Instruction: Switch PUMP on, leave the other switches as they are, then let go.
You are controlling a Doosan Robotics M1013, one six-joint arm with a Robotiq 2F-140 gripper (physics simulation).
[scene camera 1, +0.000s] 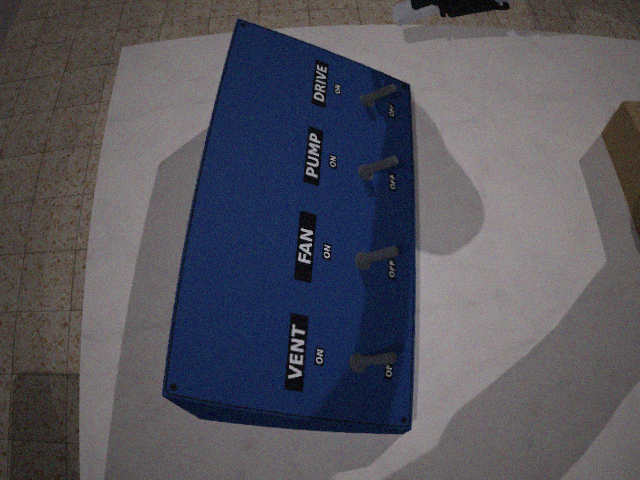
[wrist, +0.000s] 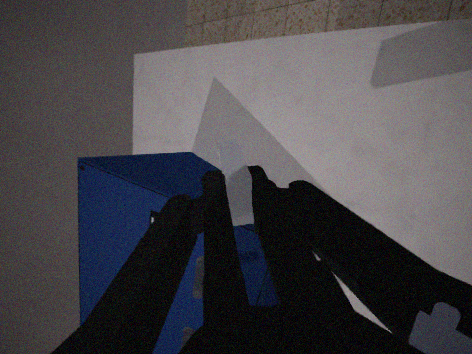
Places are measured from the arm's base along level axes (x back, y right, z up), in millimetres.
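Pixels of known places: gripper, fingertip midpoint: (scene camera 1: 395, 16) (wrist: 228, 158).
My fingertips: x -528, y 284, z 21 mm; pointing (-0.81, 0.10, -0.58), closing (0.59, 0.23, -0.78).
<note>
For each thing: its middle in the pictures, then the offset to it from my fingertips. "*": a spot on its surface instead. Level surfaces: height alone.
- PUMP switch, surface spot: (scene camera 1: 381, 166) * dy -272, dx -47, dz -13 mm
- blue panel, body centre: (scene camera 1: 304, 222) (wrist: 175, 316) dy -319, dx -141, dz -66 mm
- DRIVE switch, body centre: (wrist: 199, 279) (scene camera 1: 381, 92) dy -148, dx -36, dz -17 mm
- FAN switch, body centre: (scene camera 1: 379, 255) dy -387, dx -57, dz -17 mm
- VENT switch, body centre: (scene camera 1: 376, 359) dy -507, dx -68, dz -17 mm
- white table, its level: dz -129 mm
The PUMP switch (scene camera 1: 381, 166) is a grey lever on the blue panel (scene camera 1: 248, 180) (wrist: 107, 240) and leans toward its OFF mark. The DRIVE switch (scene camera 1: 379, 95), FAN switch (scene camera 1: 378, 257) and VENT switch (scene camera 1: 374, 360) also lean toward OFF. My gripper (wrist: 228, 158) is shut with nothing held; a narrow gap shows between its black fingertips. It hangs over one end of the panel in the wrist view, apart from the levers in the scene view. Two grey levers show partly beside and behind the fingers in the wrist view; their labels are hidden.
The panel stands on a white table (scene camera 1: 516, 129) (wrist: 325, 100). A tan box (scene camera 1: 624, 149) is at the right edge of the scene view. A black and pale robot part (scene camera 1: 448, 7) shows at its top edge. Tiled floor lies beyond the table, and broad shadows cross it.
</note>
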